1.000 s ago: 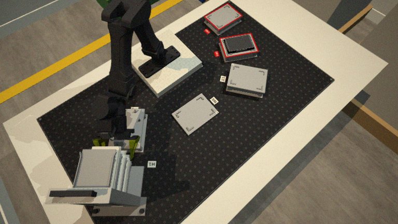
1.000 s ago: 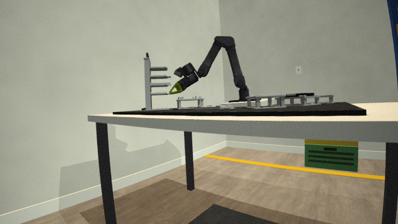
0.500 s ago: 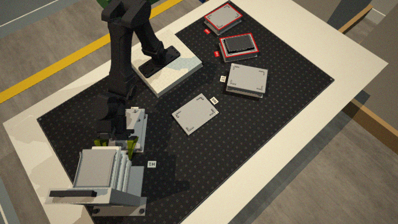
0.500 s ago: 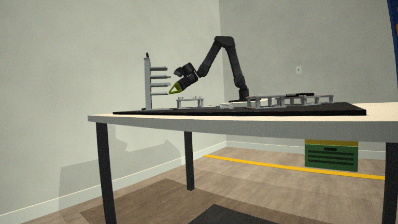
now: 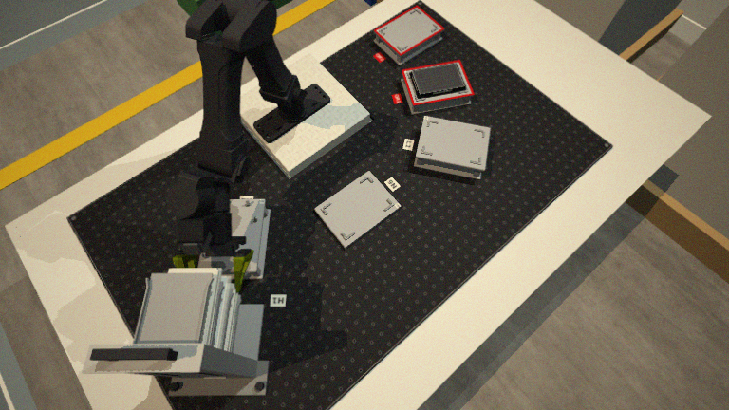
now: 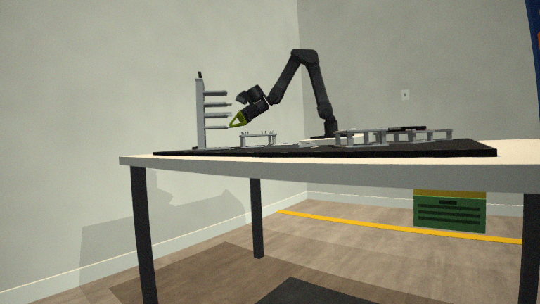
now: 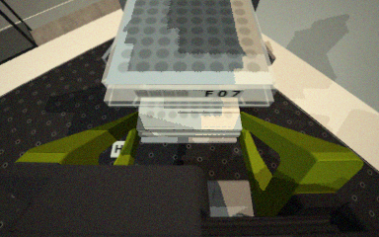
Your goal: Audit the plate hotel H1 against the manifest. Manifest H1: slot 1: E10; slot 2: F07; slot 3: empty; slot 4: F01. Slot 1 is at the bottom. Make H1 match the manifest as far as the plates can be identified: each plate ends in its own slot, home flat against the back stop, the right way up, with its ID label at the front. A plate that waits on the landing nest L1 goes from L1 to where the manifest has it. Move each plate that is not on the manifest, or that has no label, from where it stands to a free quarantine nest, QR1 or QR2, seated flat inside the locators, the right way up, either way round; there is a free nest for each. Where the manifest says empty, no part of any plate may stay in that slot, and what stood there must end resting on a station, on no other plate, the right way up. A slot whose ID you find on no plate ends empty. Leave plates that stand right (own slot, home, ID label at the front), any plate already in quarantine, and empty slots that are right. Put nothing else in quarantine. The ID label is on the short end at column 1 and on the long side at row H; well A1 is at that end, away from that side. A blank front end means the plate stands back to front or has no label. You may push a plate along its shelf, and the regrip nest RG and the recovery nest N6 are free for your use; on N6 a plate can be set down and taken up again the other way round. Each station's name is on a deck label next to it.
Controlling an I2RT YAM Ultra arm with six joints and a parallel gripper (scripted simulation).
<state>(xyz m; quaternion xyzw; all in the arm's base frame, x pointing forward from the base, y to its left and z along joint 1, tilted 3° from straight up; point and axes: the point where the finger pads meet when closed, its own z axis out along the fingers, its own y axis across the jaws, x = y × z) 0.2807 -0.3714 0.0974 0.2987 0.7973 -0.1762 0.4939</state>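
Now: the white well plate 40 mm to the right of my hand and 40 mm ahead of it. The rest, counted from my hand: regrip nest: 90 mm behind, 80 mm to the left, 50 mm below; H1 deck label: 110 mm below, 70 mm to the left, 70 mm ahead; plate hotel H1: 100 mm ahead, 90 mm to the right, 50 mm above.
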